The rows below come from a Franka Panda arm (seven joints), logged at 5 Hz.
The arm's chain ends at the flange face. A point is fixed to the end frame.
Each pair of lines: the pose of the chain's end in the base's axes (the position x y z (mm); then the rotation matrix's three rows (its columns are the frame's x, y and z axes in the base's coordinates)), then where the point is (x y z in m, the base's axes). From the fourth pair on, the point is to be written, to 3 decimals.
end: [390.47 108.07 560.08], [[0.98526 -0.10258 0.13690], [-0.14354 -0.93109 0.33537], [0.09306 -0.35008 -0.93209]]
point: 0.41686 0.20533 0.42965
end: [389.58 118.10 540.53], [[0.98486 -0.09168 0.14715], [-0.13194 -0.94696 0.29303], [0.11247 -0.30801 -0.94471]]
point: 0.41707 0.20943 0.40610
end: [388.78 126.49 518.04], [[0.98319 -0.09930 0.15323], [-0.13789 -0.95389 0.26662], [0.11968 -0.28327 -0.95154]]
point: 0.41759 0.21398 0.38136
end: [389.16 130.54 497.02], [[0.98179 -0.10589 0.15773], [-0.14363 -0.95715 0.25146], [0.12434 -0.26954 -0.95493]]
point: 0.419 0.216 0.359
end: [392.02 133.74 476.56], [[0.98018 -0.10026 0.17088], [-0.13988 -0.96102 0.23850], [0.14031 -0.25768 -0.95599]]
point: 0.424 0.217 0.338
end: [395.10 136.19 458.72], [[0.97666 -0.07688 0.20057], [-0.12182 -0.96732 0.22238], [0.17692 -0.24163 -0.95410]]
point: 0.430 0.217 0.320
